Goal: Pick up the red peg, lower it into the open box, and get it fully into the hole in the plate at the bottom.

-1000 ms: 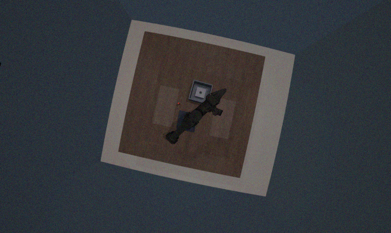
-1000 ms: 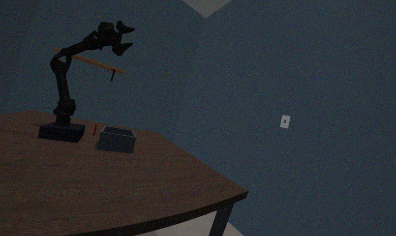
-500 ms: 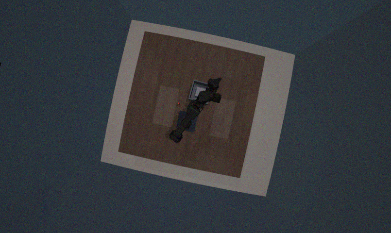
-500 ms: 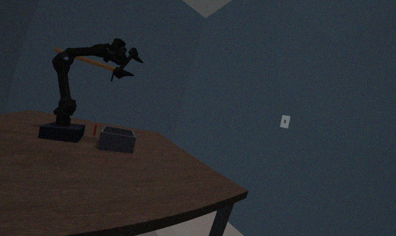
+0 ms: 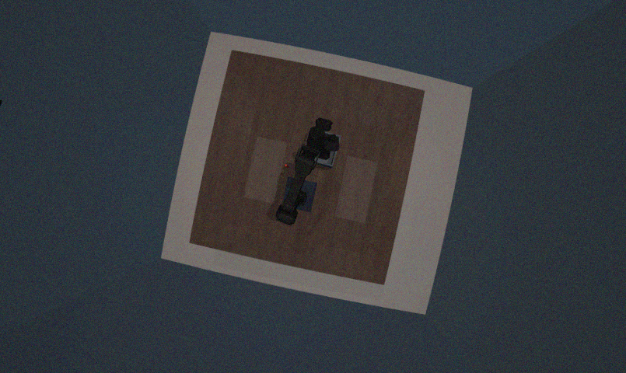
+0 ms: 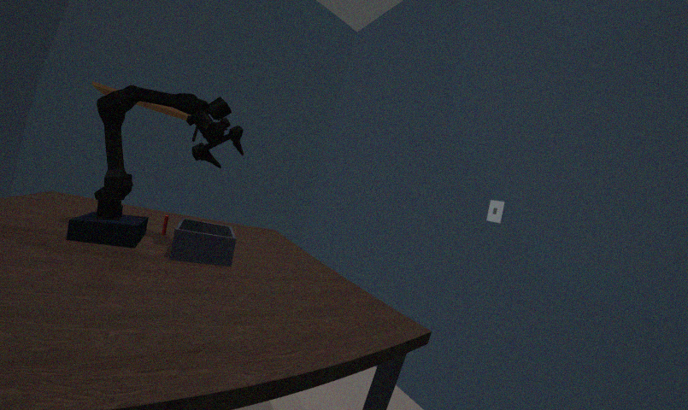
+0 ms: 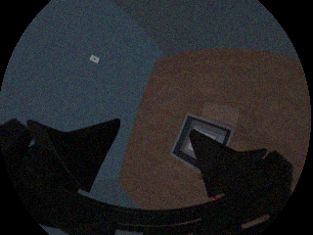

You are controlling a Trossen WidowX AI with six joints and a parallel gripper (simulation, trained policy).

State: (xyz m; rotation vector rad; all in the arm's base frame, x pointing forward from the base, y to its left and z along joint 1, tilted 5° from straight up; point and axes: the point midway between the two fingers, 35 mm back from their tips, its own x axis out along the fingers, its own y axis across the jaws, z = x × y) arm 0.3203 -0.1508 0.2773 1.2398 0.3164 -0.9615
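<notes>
The red peg is 31 cm below my gripper tip, 24 cm to the left of it and 14 cm behind it. The rest, counted from my gripper tip: grey box 32 cm below, 3 cm to the left, 2 cm behind; then pale plate 30 cm below, 3 cm to the left, 2 cm behind.
</notes>
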